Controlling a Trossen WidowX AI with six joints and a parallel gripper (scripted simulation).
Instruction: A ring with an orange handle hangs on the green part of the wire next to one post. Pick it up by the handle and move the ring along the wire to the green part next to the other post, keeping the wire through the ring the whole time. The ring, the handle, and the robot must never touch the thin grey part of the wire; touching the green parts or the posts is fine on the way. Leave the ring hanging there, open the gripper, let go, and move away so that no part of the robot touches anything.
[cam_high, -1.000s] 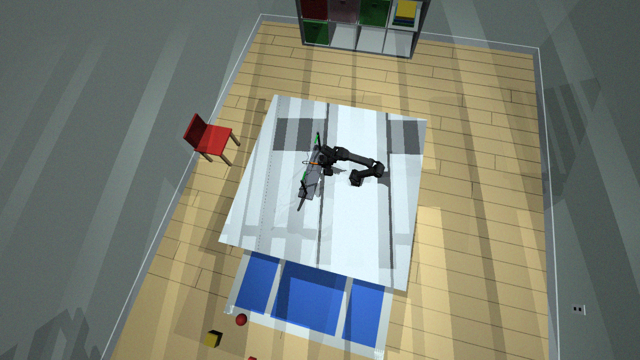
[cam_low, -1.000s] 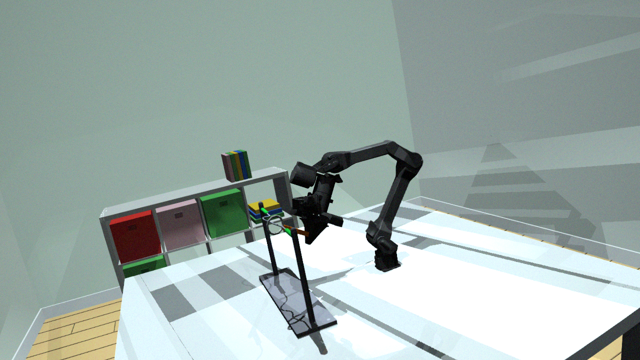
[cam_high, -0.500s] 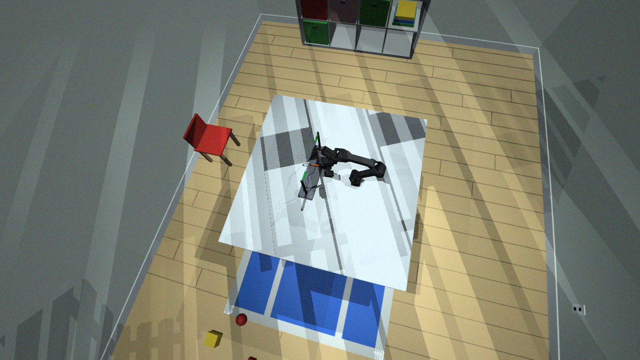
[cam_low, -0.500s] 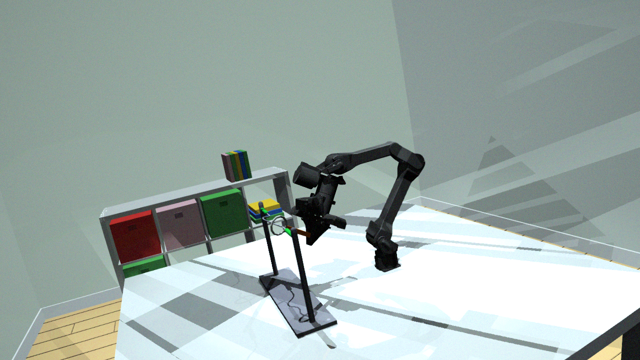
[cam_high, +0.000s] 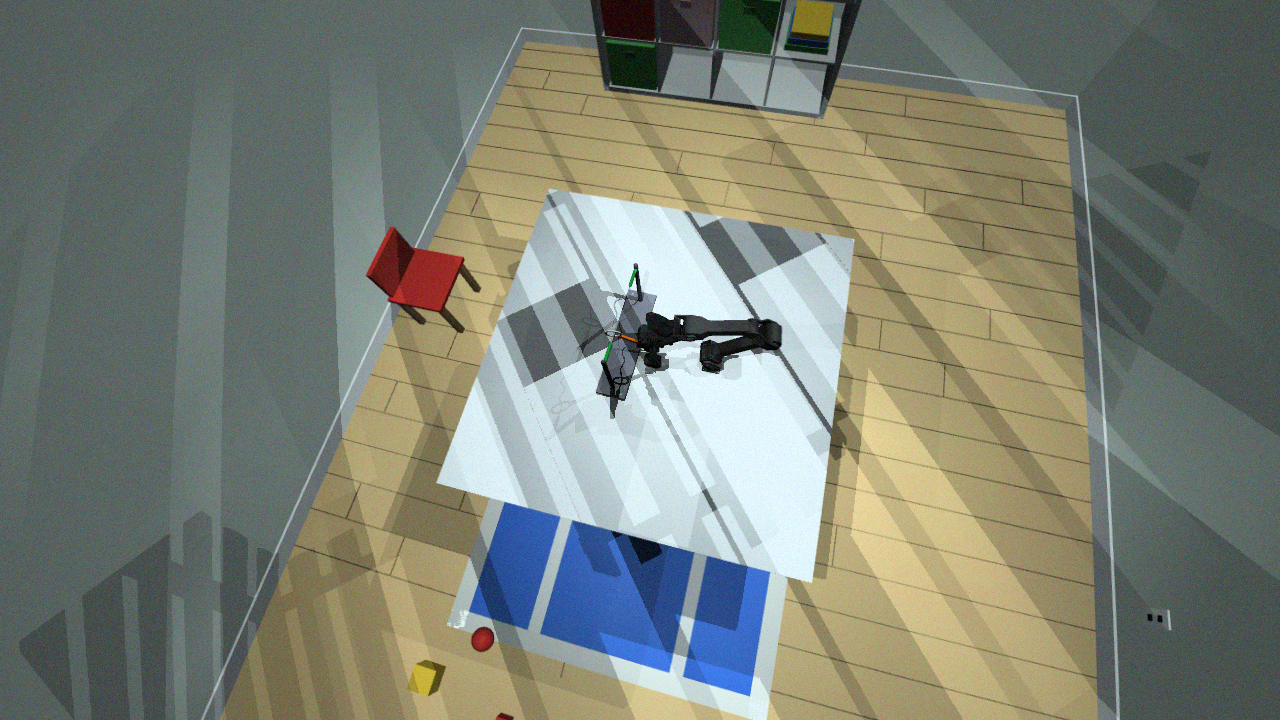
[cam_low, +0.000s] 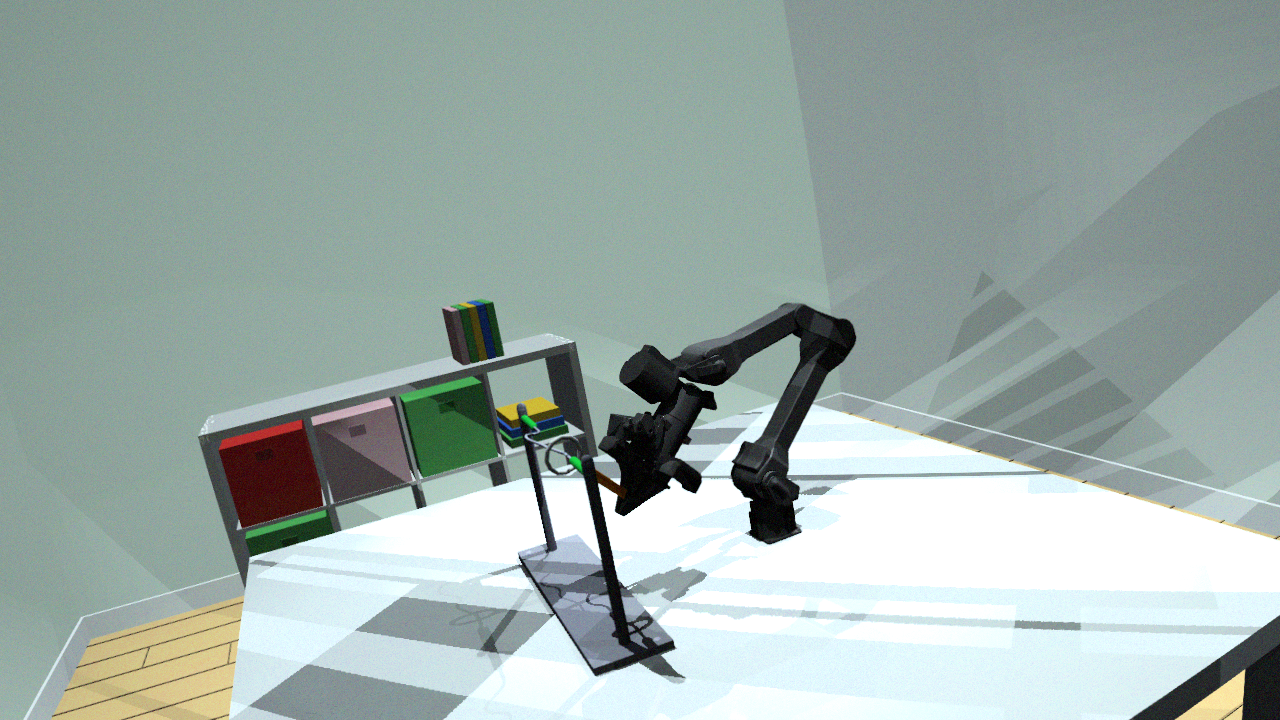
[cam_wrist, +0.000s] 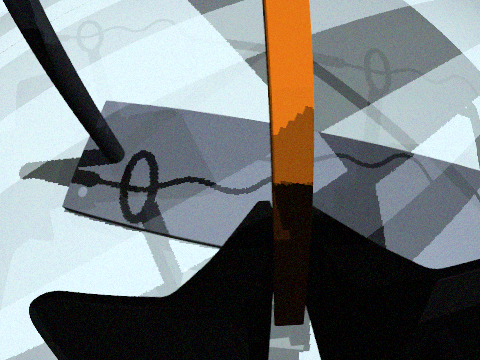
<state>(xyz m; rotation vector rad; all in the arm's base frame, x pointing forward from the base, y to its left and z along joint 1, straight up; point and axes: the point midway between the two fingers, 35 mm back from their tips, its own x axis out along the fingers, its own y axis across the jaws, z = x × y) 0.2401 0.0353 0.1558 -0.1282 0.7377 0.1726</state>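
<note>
The rig lies 6 cm ahead of my gripper tip and 5 cm to the right of it.
</note>
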